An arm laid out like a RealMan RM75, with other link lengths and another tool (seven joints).
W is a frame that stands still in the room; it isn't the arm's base.
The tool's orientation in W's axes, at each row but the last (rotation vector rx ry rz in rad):
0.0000 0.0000 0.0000
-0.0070 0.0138 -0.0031
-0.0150 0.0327 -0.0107
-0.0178 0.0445 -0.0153
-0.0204 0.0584 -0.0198
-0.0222 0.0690 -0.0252
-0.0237 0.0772 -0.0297
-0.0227 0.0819 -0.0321
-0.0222 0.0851 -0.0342
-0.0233 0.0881 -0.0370
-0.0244 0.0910 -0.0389
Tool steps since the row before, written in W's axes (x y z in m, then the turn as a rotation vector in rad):
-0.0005 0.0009 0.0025 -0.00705 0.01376 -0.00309
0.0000 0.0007 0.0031 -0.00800 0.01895 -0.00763
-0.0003 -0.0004 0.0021 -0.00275 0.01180 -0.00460
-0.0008 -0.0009 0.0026 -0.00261 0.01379 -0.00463
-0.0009 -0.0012 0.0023 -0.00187 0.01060 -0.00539
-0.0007 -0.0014 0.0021 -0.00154 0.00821 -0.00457
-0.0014 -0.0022 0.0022 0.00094 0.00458 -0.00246
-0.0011 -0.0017 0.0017 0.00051 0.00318 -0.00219
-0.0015 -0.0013 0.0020 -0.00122 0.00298 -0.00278
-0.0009 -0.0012 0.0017 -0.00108 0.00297 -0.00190
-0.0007 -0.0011 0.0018 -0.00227 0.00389 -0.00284
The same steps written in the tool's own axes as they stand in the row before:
-0.0005 0.0009 0.0025 -0.00705 0.01376 -0.00309
0.0000 0.0007 0.0031 -0.00795 0.01898 -0.00761
-0.0004 -0.0004 0.0021 -0.00273 0.01184 -0.00451
-0.0009 -0.0010 0.0025 -0.00262 0.01383 -0.00450
-0.0010 -0.0013 0.0022 -0.00177 0.01067 -0.00528
-0.0008 -0.0015 0.0020 -0.00144 0.00827 -0.00449
-0.0015 -0.0023 0.0020 0.00099 0.00466 -0.00228
-0.0012 -0.0018 0.0016 0.00058 0.00325 -0.00207
-0.0016 -0.0014 0.0018 -0.00108 0.00300 -0.00281
-0.0010 -0.0013 0.0016 -0.00102 0.00298 -0.00192
-0.0008 -0.0012 0.0017 -0.00216 0.00387 -0.00295

